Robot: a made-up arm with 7 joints. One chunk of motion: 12 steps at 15 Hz.
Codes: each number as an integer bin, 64 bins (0 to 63) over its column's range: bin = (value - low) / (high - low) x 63, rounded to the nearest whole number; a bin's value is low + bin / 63 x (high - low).
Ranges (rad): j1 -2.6..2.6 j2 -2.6..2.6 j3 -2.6..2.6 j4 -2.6..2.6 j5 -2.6..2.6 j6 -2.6..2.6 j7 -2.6..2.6
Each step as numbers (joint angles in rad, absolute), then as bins.
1 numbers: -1.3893 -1.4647 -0.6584 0.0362 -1.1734 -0.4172 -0.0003
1 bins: 15 14 24 32 17 26 31
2 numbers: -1.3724 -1.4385 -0.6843 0.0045 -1.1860 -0.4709 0.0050
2 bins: 15 14 23 32 17 26 32
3 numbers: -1.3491 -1.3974 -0.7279 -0.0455 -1.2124 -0.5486 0.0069
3 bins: 15 15 23 31 17 25 32
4 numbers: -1.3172 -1.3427 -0.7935 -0.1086 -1.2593 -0.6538 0.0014
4 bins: 16 15 22 30 16 24 32
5 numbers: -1.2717 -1.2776 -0.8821 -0.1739 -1.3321 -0.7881 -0.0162
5 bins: 16 16 21 29 15 22 31
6 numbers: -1.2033 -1.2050 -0.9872 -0.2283 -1.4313 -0.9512 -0.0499
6 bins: 17 17 20 29 14 20 31
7 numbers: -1.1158 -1.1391 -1.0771 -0.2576 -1.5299 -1.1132 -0.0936
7 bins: 18 18 18 28 13 18 30
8 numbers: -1.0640 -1.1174 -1.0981 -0.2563 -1.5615 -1.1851 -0.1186
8 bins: 19 18 18 28 13 17 30
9 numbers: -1.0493 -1.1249 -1.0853 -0.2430 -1.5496 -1.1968 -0.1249
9 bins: 19 18 18 29 13 17 30
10 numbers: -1.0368 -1.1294 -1.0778 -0.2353 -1.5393 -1.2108 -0.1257
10 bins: 19 18 18 29 13 17 30
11 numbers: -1.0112 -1.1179 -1.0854 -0.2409 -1.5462 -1.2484 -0.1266
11 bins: 19 18 18 29 13 16 30
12 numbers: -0.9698 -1.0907 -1.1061 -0.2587 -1.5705 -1.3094 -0.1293
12 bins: 20 18 18 28 12 16 30
